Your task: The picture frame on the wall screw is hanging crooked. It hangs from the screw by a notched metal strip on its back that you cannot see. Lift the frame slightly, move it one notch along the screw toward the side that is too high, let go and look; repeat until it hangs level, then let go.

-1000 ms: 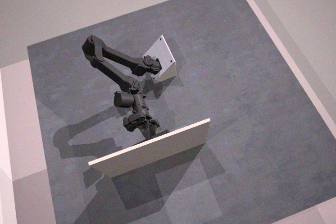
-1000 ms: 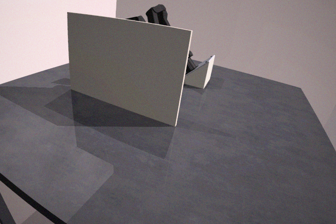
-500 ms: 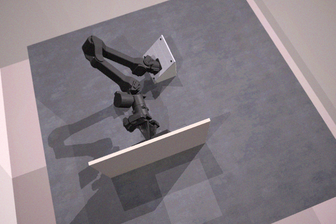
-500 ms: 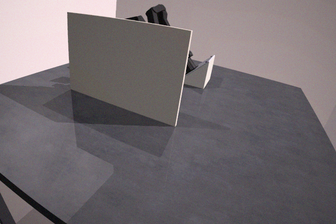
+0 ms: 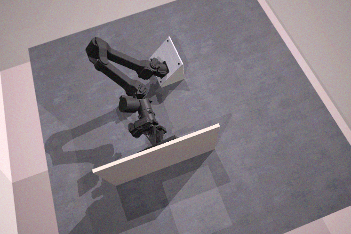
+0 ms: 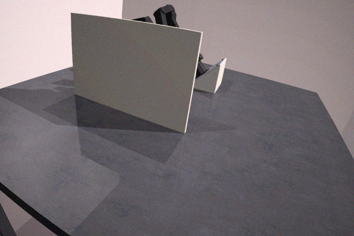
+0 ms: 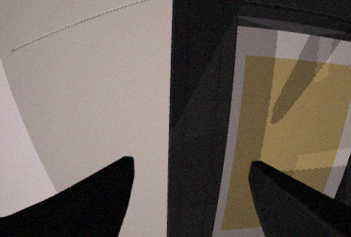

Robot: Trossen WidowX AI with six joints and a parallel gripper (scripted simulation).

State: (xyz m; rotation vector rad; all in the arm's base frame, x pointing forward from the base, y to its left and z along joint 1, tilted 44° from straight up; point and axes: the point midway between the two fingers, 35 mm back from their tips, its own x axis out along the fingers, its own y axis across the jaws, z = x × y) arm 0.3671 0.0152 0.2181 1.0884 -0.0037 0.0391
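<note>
Now: the picture frame 5 cm below my gripper tip, 2 cm to the left of it and 1 cm ahead of it. The rest, counted from my gripper tip: wall panel: 6 cm below, 2 cm ahead.
</note>
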